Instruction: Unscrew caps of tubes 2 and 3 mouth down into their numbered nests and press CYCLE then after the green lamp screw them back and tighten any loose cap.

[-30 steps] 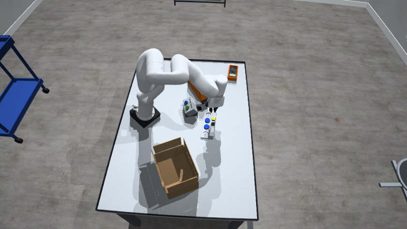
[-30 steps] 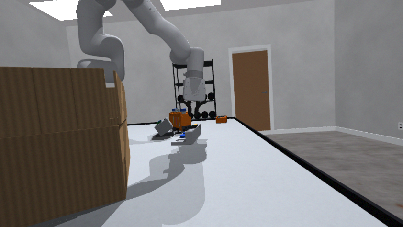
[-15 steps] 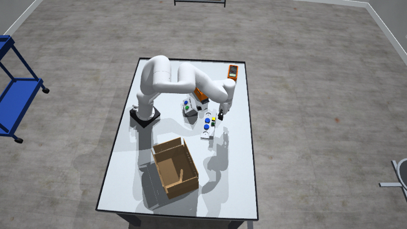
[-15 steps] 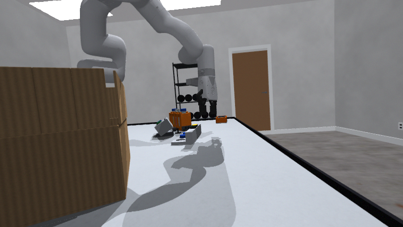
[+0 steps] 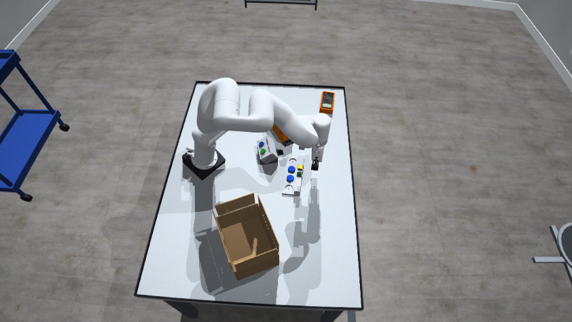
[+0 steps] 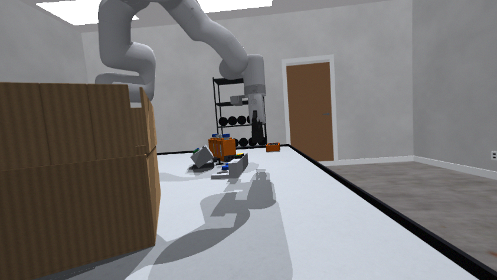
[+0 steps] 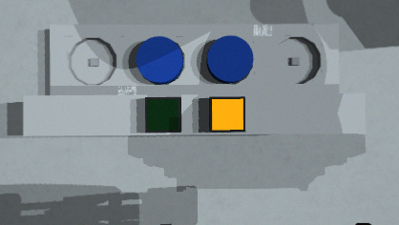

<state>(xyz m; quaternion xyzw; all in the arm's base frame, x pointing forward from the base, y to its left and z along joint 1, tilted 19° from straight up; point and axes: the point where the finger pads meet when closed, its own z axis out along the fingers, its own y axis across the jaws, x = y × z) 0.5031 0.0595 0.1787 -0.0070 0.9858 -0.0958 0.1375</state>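
Right now the blue cap is 11 cm behind my hand, 9 cm below it and 1 cm to the right of it. From my hand the other things lie so: green key 26 cm behind, 5 cm to the left, 4 cm below; blue key 27 cm behind, 9 cm to the left, 4 cm below; grey key housing 25 cm behind, 7 cm to the left, 5 cm below.
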